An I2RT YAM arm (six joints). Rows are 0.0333 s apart.
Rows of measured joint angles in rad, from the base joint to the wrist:
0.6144 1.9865 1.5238 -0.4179 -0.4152 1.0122
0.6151 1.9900 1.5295 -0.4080 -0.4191 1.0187
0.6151 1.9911 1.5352 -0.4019 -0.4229 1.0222
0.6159 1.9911 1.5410 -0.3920 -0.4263 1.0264
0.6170 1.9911 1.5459 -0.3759 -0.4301 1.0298
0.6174 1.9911 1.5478 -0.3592 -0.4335 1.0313
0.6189 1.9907 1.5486 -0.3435 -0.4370 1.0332
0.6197 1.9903 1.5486 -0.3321 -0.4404 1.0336
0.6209 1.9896 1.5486 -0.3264 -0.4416 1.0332
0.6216 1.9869 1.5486 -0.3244 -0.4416 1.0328
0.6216 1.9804 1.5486 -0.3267 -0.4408 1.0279
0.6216 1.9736 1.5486 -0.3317 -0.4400 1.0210
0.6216 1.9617 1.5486 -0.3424 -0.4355 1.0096
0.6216 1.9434 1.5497 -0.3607 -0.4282 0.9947
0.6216 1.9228 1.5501 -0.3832 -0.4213 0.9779
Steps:
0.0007 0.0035 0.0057 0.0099 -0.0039 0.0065
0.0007 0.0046 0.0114 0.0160 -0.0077 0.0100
0.0015 0.0046 0.0172 0.0259 -0.0111 0.0142
0.0026 0.0046 0.0221 0.0420 -0.0149 0.0176
0.0030 0.0046 0.0240 0.0587 -0.0183 0.0191
0.0045 0.0042 0.0248 0.0744 -0.0218 0.0210
0.0053 0.0038 0.0248 0.0858 -0.0252 0.0214
0.0065 0.0031 0.0248 0.0915 -0.0264 0.0210
0.0072 0.0004 0.0248 0.0935 -0.0264 0.0206
0.0072 -0.0061 0.0248 0.0912 -0.0256 0.0157
0.0072 -0.0129 0.0248 0.0862 -0.0248 0.0088
0.0072 -0.0248 0.0248 0.0755 -0.0203 -0.0026
0.0072 -0.0431 0.0259 0.0572 -0.0130 -0.0175
0.0072 -0.0637 0.0263 0.0347 -0.0061 -0.0343

